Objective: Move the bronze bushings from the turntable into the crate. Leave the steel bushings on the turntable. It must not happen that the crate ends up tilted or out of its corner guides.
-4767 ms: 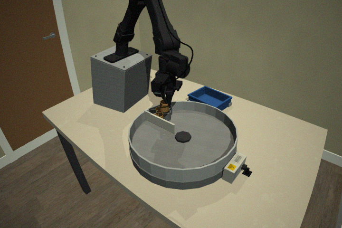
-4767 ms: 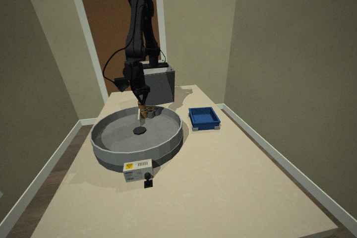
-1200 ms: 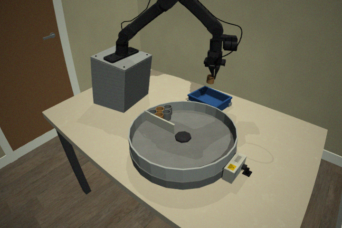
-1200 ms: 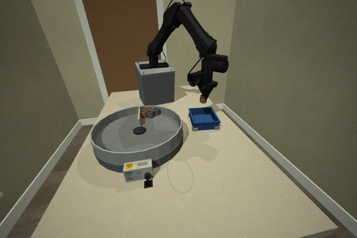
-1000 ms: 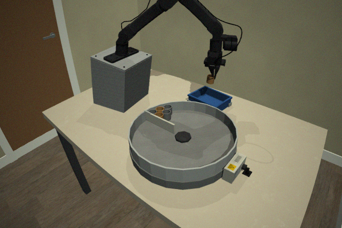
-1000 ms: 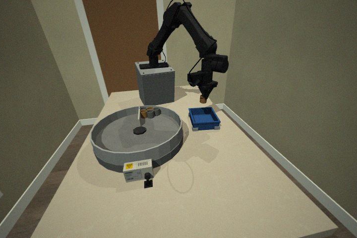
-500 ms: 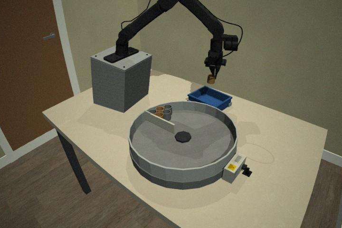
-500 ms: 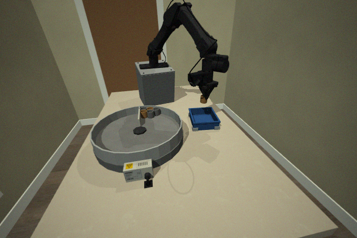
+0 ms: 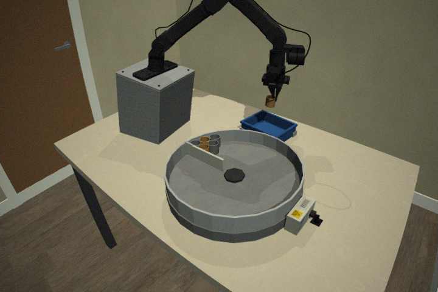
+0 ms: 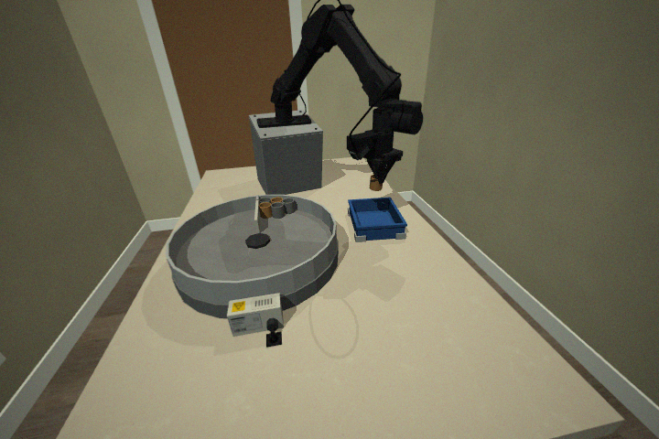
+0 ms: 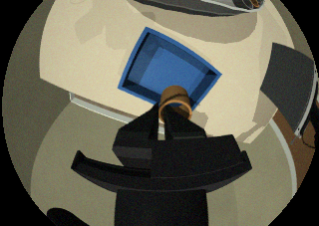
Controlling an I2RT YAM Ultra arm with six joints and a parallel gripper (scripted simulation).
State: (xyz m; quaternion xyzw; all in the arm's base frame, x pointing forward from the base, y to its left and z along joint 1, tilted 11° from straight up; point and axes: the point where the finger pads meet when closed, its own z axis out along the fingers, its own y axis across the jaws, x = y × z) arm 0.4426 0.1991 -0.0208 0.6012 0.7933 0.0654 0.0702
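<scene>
Now: hand 2 cm past the blue crate and 13 cm above it. From my hand the other things lie so: grey turntable: 4 cm ahead, 37 cm to the right, 11 cm below.
</scene>
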